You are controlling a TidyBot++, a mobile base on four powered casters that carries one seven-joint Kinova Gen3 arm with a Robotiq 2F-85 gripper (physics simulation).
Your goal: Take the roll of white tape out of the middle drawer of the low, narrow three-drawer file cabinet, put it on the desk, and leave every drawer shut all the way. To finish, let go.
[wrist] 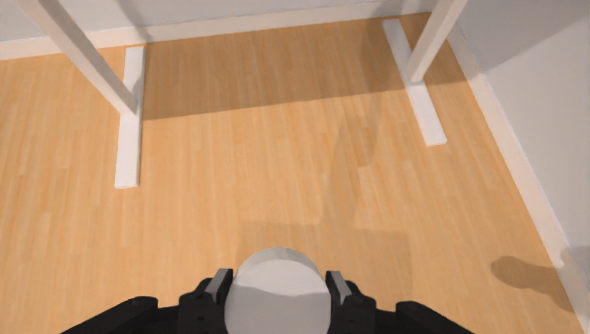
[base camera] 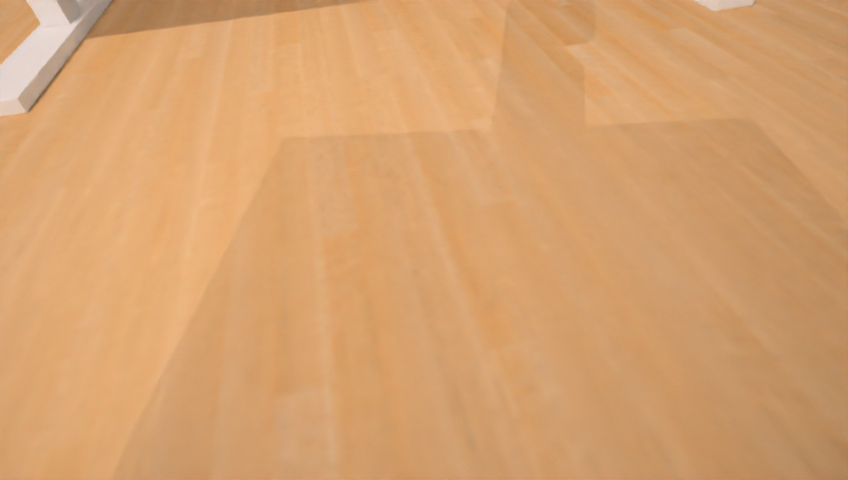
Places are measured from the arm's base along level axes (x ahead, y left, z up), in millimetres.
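Pixels of known places: gripper, fingertip midpoint: (wrist: pixel 278 288).
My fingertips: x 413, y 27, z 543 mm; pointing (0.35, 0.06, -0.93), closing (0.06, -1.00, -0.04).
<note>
For each thing: its middle in the pictures, then the offset to it from my fingertips. "pt": a spot on its surface instead. Level surfaces: height alone.
- white tape, body centre: (wrist: pixel 278 303) dx -7, dy -1, dz +9 mm
- white left leg, surface spot: (wrist: pixel 82 55) pt dx +639, dy +702, dz -565 mm
- right leg, surface spot: (wrist: pixel 436 40) pt dx +913, dy -480, dz -675 mm
- right foot, surface spot: (base camera: pixel 724 3) pt dx +608, dy -537, dz -928 mm
- wooden floor, surface height: dz -940 mm
My gripper (wrist: pixel 278 288) is shut on the roll of white tape (wrist: pixel 278 312), a round white thing between the two fingertips at the bottom of the wrist view. The floor shows beyond it. Of the desk, the white left leg (wrist: pixel 82 55) and right leg (wrist: pixel 436 40) show in the wrist view, standing on long white feet; the desk top does not show. In the base camera view part of the left foot (base camera: pixel 41 62) and the tip of the right foot (base camera: pixel 724 3) show. The file cabinet and its drawers do not show in either view.
A wall (wrist: pixel 250 9) with a pale baseboard (wrist: pixel 280 26) runs behind the desk legs. Another wall (wrist: pixel 545 100) stands at the right with its own baseboard (wrist: pixel 520 150). The wooden floor (base camera: pixel 148 178) (wrist: pixel 210 165) carries shadows, including a broad one between the desk legs.
</note>
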